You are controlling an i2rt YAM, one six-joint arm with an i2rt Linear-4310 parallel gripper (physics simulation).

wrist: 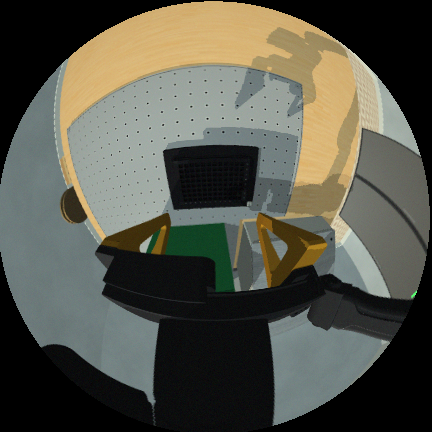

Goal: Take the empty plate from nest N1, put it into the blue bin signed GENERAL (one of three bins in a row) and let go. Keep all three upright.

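Frame: origin at the arm's base, x back, y left, z down, level; metres.
Seen in the pictures: gripper, fingertip midpoint: (pixel 213 217).
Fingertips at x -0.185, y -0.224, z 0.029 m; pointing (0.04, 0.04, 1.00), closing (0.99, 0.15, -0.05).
Offsets run from my fingertips to a thing's middle. "*": to the spot under its first point. Level surfaces: height alone.
A black plate {dx +0.003, dy -0.001, dz +0.101 m} (pixel 213 181) with a grid of small dark wells lies flat, seen from above, near the middle of the wrist view. It sits inside the black raised rim of a nest {* dx -0.068, dy -0.023, dz +0.109 m} (pixel 170 175) on the perforated grey board; no nest label is readable. My gripper (pixel 213 217) is open, with its two orange fingers wide apart and nothing between them. The fingertips show below the plate in the view, apart from it. The blue bin signed GENERAL does not show.
A dark green bin {dx -0.077, dy +0.163, dz +0.031 m} (pixel 202 240) shows partly between the fingers. A grey metal box (pixel 300 227) stands behind the right finger. The perforated board {dz +0.120 m} (pixel 125 115) lies on the wooden table (pixel 150 45). A round brown object (pixel 73 205) is beyond the left edge. A large dark grey curved body (pixel 387 195) is at the right.
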